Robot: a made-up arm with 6 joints. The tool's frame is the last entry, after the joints. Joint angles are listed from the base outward. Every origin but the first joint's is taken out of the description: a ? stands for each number. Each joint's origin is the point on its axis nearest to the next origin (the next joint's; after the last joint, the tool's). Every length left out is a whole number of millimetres.
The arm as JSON. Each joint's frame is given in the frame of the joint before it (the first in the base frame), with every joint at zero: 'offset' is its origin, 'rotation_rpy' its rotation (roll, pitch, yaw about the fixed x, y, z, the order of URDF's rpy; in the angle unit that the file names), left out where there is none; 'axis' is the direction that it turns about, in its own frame. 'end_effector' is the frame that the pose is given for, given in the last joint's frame.
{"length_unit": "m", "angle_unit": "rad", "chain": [
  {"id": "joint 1", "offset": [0.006, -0.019, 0.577], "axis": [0.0, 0.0, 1.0]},
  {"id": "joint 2", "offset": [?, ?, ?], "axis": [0.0, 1.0, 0.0]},
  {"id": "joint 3", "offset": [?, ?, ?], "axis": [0.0, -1.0, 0.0]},
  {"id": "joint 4", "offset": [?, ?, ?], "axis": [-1.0, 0.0, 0.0]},
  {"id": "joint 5", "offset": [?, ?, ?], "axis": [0.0, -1.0, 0.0]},
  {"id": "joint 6", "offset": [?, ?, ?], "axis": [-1.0, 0.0, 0.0]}
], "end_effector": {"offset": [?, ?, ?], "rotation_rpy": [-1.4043, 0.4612, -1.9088]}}
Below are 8 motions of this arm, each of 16 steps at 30 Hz.
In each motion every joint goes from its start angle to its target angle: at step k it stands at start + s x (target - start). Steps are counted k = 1, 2, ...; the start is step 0. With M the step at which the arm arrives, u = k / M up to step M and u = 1 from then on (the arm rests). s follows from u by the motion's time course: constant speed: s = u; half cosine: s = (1 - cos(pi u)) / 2; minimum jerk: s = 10 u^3 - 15 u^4 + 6 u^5.
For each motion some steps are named. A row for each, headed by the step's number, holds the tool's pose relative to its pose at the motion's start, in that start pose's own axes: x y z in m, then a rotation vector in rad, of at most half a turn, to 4 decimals.
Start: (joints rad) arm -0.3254 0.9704 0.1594 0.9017 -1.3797 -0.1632
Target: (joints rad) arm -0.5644 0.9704 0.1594 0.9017 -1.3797 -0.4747
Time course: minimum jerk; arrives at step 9
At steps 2, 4, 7, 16:
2: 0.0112 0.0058 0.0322 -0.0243 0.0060 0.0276
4: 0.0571 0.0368 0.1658 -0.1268 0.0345 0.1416
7: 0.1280 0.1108 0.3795 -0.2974 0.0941 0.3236
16: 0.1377 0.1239 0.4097 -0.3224 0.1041 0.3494

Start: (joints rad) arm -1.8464 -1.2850 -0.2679 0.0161 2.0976 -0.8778
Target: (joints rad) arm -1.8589 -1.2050 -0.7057 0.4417 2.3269 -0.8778
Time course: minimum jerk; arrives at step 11
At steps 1, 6, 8, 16:
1: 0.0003 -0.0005 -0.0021 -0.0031 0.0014 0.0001
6: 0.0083 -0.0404 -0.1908 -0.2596 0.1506 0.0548
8: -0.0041 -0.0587 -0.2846 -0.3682 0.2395 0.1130
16: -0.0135 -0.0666 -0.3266 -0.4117 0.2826 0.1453

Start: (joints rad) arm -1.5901 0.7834 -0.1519 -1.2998 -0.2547 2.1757
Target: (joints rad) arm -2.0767 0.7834 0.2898 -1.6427 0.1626 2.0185
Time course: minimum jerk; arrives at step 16
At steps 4, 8, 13, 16:
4: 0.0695 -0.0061 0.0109 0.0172 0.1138 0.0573
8: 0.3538 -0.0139 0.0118 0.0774 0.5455 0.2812
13: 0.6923 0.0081 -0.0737 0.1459 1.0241 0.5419
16: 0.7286 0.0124 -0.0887 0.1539 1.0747 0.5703

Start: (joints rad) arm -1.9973 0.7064 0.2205 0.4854 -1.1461 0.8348
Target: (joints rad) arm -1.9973 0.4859 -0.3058 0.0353 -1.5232 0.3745
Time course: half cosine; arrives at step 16
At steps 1, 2, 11, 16:
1: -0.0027 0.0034 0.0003 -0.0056 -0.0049 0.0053
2: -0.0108 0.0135 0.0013 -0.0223 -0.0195 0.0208
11: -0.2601 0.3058 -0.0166 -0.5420 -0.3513 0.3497
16: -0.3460 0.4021 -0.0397 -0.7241 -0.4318 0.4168

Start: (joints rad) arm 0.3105 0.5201 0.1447 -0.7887 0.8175 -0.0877
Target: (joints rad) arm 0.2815 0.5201 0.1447 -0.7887 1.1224 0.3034
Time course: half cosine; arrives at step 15
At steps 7, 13, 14, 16:
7: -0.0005 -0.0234 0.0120 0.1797 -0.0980 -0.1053
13: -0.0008 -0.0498 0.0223 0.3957 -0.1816 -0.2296
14: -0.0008 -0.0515 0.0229 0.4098 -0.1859 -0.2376
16: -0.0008 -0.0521 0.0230 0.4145 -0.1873 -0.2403

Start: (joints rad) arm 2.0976 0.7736 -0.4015 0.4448 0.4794 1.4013
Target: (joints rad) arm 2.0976 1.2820 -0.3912 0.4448 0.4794 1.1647
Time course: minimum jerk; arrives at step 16
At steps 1, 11, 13, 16:
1: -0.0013 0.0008 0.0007 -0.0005 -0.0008 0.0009
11: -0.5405 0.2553 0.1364 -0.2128 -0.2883 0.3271
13: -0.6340 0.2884 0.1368 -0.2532 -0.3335 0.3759
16: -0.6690 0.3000 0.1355 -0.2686 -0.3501 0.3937

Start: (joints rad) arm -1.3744 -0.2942 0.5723 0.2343 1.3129 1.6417
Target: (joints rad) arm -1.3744 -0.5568 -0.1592 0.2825 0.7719 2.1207
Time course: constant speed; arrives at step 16
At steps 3, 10, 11, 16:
3: 0.0328 -0.0337 -0.0270 -0.0295 -0.1974 -0.0239
10: 0.1355 -0.1307 -0.1042 -0.0320 -0.6664 -0.0483
11: 0.1534 -0.1466 -0.1166 -0.0248 -0.7334 -0.0476
16: 0.2557 -0.2337 -0.1831 0.0391 -1.0649 -0.0253

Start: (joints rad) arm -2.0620 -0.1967 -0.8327 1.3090 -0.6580 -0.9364
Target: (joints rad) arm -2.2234 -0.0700 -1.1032 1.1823 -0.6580 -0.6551
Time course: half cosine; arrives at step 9
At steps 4, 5, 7, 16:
4: -0.0288 0.1270 0.0754 -0.1417 -0.0016 -0.1864
5: -0.0345 0.1827 0.1012 -0.2048 -0.0078 -0.2608
7: -0.0365 0.2794 0.1359 -0.3170 -0.0261 -0.3819
16: -0.0347 0.3177 0.1462 -0.3627 -0.0361 -0.4276

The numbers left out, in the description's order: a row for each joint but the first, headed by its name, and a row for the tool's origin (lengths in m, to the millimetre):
joint 2: -0.017 0.027 0.0
joint 3: 0.018 0.0 1.31
joint 4: 0.902 0.0 0.012
joint 5: 0.0 -0.281 0.018
joint 6: 0.045 0.0 0.021
tool: 0.0 -0.028 -0.004

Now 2 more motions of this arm.
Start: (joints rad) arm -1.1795 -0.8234 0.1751 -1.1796 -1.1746 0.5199
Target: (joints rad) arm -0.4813 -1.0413 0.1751 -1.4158 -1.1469 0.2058
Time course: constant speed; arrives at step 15
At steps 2, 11, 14, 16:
2: -0.0071 0.0032 -0.0380 -0.0413 -0.1034 0.0685
11: 0.0378 -0.0210 -0.2348 -0.2872 -0.5556 0.3808
14: 0.0843 -0.0419 -0.2998 -0.3903 -0.7016 0.4825
16: 0.1035 -0.0500 -0.3203 -0.4269 -0.7497 0.5157

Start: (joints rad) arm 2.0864 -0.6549 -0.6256 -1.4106 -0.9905 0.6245
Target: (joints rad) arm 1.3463 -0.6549 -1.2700 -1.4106 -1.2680 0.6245
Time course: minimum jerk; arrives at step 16
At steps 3, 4, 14, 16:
3: 0.0292 0.0133 -0.0013 0.0044 0.0320 0.0246
4: 0.0613 0.0296 -0.0035 0.0092 0.0666 0.0537
14: 0.3996 0.4707 -0.0186 0.0945 0.4018 0.6965
16: 0.4018 0.4810 -0.0165 0.0965 0.4034 0.7104

